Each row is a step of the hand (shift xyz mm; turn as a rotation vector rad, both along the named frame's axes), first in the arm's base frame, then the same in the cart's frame.
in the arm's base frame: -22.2 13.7 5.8 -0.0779 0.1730 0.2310
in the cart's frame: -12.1 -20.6 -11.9 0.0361 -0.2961 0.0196
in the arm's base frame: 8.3 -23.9 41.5 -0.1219 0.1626 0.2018
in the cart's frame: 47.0 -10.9 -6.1 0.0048 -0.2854 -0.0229
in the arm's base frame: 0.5 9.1 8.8 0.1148 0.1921 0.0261
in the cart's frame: 1.2 -11.6 5.0 -0.0510 -0.0956 0.1976
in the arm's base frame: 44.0 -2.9 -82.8 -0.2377 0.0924 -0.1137
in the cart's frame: -41.6 75.3 37.5 -0.2243 -0.0653 -0.1529
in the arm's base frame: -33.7 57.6 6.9 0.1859 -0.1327 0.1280
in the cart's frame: -41.3 -52.9 1.1 0.2390 0.0615 0.0874
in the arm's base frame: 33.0 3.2 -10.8 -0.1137 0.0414 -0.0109
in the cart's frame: 2.6 17.5 30.0 -0.0743 -0.0597 -0.0753
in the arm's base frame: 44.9 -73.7 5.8 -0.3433 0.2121 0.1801
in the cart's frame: 64.0 58.2 -0.1 -0.1221 -0.3819 -0.1857
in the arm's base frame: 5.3 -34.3 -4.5 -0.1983 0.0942 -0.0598
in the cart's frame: 18.8 26.4 -13.3 -0.1719 -0.0894 -0.1192
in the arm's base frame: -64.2 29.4 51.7 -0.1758 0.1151 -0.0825
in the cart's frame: -3.8 -77.5 -40.4 -0.1922 -0.0785 -0.0887
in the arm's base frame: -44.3 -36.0 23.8 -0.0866 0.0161 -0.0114
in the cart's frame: 21.8 -10.3 -57.0 -0.0498 -0.0337 -0.0654
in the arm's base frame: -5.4 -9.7 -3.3 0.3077 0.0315 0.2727
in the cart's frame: 1.3 6.3 -9.6 0.2923 -0.0964 0.2744
